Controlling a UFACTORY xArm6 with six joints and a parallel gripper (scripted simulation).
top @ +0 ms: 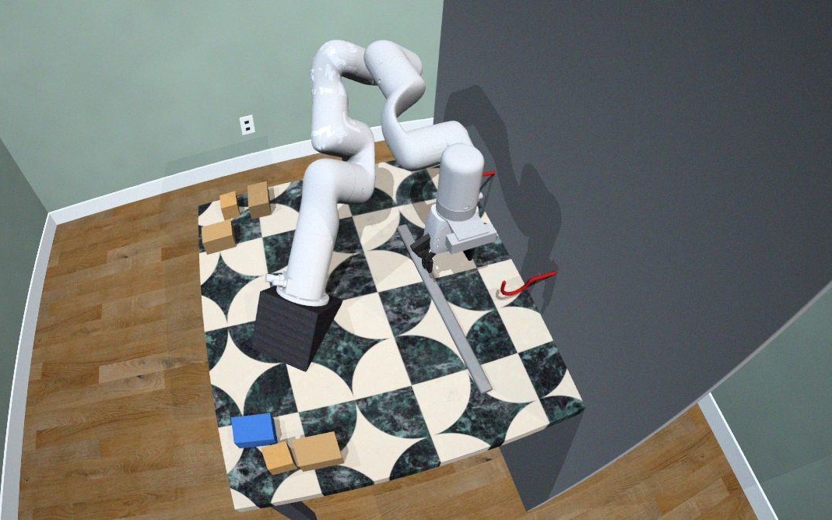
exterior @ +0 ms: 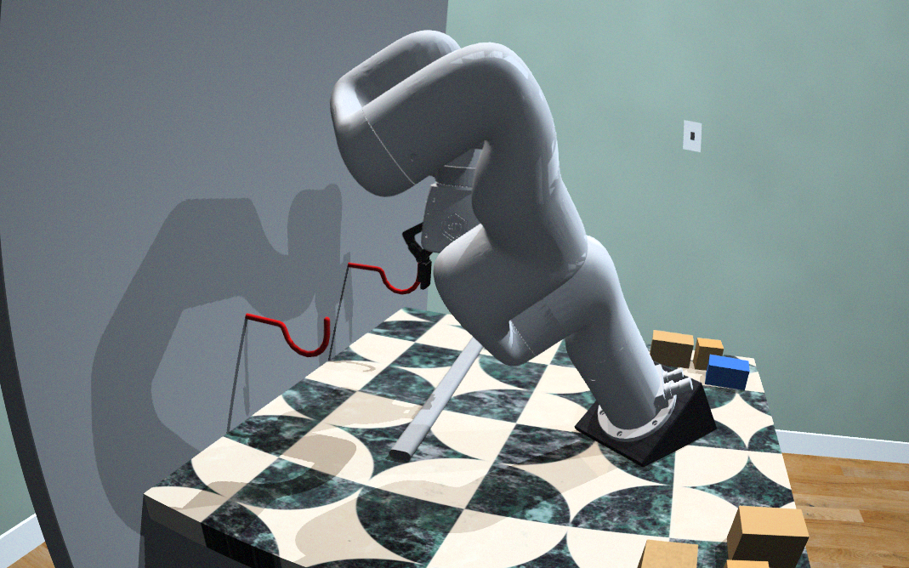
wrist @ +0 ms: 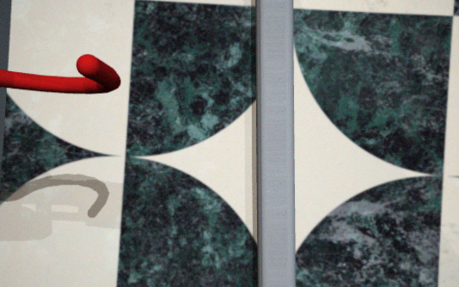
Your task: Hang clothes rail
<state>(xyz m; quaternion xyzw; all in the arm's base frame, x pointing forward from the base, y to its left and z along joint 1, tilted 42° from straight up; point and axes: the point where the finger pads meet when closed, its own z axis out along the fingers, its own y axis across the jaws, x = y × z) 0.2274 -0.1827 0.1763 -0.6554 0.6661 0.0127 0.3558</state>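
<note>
Right now the grey clothes rail is 170 mm below my hand. The rest, counted from my hand: blue block 480 mm behind, 240 mm to the right, 150 mm below; dark wall panel 240 mm ahead, 90 mm to the left, 250 mm above.
</note>
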